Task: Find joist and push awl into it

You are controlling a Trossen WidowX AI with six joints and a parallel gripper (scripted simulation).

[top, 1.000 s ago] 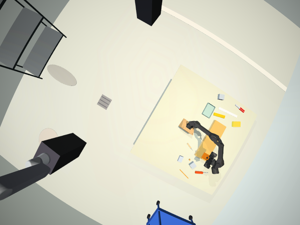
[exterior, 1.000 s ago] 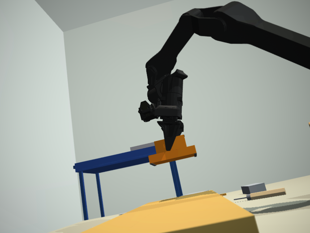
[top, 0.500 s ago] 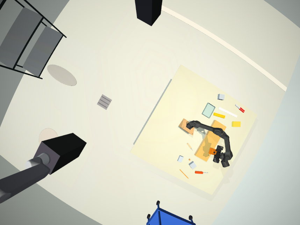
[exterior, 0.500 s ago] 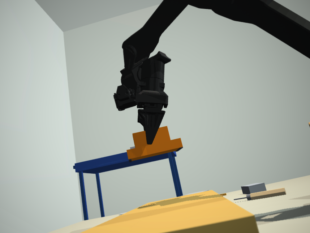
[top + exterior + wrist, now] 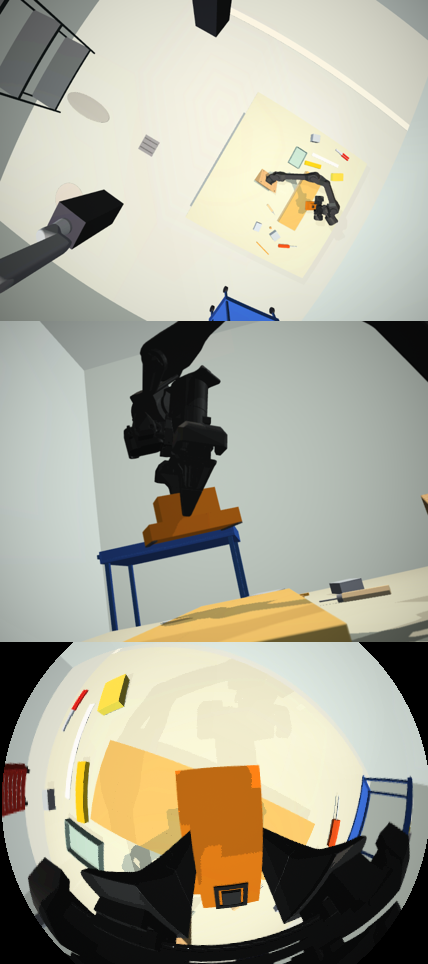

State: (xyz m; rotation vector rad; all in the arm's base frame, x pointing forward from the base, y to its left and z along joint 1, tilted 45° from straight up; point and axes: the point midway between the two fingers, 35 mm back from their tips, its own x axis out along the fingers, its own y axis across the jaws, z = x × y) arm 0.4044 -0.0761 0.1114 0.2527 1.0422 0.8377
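The tray is 300 mm to the left of my gripper tip, 280 mm behind it and 150 mm below it. The rest, counted from my gripper tip: stud finder (20 mm behind, 20 mm above, 10 mm to the right); awl (230 mm to the right, 210 mm behind, 160 mm below); yellow block (370 mm to the left, 160 mm ahead, 150 mm below).
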